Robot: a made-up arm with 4 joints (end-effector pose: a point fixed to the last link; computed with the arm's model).
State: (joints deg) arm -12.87 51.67 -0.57 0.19
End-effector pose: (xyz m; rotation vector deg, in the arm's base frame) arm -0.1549 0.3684 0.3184 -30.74 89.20 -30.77
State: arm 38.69 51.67 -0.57 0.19
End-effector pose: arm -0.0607 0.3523 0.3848 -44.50 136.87 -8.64
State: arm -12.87 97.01 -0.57 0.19
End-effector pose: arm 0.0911 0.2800 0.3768 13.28 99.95 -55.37
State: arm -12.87 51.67 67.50 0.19
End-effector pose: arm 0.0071 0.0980 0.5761 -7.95 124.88 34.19
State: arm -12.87 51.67 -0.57 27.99
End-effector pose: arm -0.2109 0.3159 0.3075 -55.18 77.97 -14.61
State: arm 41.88 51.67 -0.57 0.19
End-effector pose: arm -0.0534 0.3513 0.3858 -45.30 139.72 -6.93
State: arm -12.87 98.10 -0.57 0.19
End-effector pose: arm 0.0959 0.2755 0.3780 14.40 100.08 -55.92
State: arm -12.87 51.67 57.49 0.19
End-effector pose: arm -0.0301 0.1480 0.5643 -11.92 121.11 23.88
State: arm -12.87 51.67 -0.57 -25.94
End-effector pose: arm -0.0864 0.3880 0.3336 -5.85 96.47 -45.17
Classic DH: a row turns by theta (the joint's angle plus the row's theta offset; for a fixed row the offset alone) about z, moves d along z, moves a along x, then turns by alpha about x. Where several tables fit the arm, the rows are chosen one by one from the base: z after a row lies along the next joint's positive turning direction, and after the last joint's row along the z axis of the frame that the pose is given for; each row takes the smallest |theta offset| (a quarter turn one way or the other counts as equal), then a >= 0, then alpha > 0; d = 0 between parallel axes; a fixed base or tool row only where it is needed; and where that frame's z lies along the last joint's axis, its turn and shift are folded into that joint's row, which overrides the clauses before.
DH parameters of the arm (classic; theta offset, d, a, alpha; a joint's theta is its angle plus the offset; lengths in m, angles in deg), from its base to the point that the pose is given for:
base (fixed): -7.49 0.2339 -0.085 -86.88
joint 1: 0 0.003 -0.0304 -93.12
joint 2: -7.49 0.0471 0.042 90
joint 3: 0 0.171 -0.168 90
joint 4: -38.46 0.1366 -0.1407 -105.92
tool (fixed): 52.99 -0.0817 0 0

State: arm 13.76 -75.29 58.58 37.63
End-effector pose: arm -0.1276 0.0468 0.5547 110.64 -21.44 -120.50
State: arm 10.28 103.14 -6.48 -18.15
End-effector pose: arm 0.1969 0.2412 0.2658 23.12 118.79 -81.27
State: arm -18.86 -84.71 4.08 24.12
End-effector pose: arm -0.3075 -0.2302 0.3123 -138.95 -19.39 63.21
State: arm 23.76 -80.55 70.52 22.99
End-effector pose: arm -0.0956 0.1024 0.5845 103.72 -29.60 -110.05
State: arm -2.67 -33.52 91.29 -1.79
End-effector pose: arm -0.0638 0.3030 0.5089 96.09 -119.05 -68.47
